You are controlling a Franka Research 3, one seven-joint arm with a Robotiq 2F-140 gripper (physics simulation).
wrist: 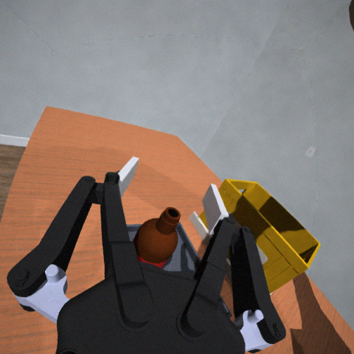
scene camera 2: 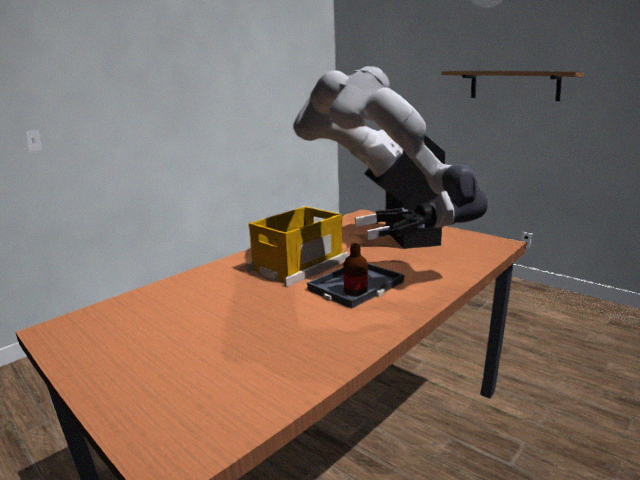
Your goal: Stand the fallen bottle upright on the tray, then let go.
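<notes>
A brown bottle [scene camera 2: 355, 269] [wrist: 157, 240] with a red label stands upright on the dark tray [scene camera 2: 329, 298] [wrist: 188, 246], near the tray's front corner in the scene view. The gripper [scene camera 2: 371, 226] [wrist: 171, 186] is open and empty. It is behind the bottle and higher than it, clear of it, with its fingers level in the scene view. In the wrist view the bottle's neck shows below the fingertips, between the fingers, and its lower part is hidden by the gripper's body.
A yellow crate [scene camera 2: 272, 254] [wrist: 284, 252] stands beside the tray, with a low white strip [scene camera 2: 316, 268] [wrist: 199, 225] between them. All stand on a wooden table [scene camera 2: 222, 372] [wrist: 65, 165]. A wall shelf [scene camera 2: 511, 73] hangs at the back right.
</notes>
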